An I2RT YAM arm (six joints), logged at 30 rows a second.
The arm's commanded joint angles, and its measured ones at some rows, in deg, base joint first. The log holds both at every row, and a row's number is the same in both.
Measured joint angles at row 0: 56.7 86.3 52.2 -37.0 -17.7 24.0
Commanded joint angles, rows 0 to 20: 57.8 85.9 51.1 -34.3 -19.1 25.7; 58.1 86.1 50.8 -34.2 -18.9 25.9; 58.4 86.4 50.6 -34.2 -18.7 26.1; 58.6 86.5 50.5 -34.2 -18.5 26.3; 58.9 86.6 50.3 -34.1 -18.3 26.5; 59.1 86.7 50.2 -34.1 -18.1 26.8; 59.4 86.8 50.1 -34.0 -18.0 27.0; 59.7 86.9 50.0 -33.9 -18.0 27.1; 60.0 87.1 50.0 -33.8 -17.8 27.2; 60.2 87.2 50.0 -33.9 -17.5 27.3; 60.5 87.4 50.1 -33.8 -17.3 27.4; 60.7 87.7 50.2 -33.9 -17.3 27.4; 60.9 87.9 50.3 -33.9 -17.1 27.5; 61.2 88.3 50.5 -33.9 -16.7 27.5; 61.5 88.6 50.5 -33.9 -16.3 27.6; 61.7 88.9 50.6 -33.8 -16.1 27.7; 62.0 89.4 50.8 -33.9 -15.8 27.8; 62.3 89.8 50.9 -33.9 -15.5 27.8; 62.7 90.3 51.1 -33.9 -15.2 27.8; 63.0 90.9 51.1 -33.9 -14.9 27.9; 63.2 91.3 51.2 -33.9 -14.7 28.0
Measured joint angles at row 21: 62.4 89.9 50.5 -35.0 -16.2 27.0
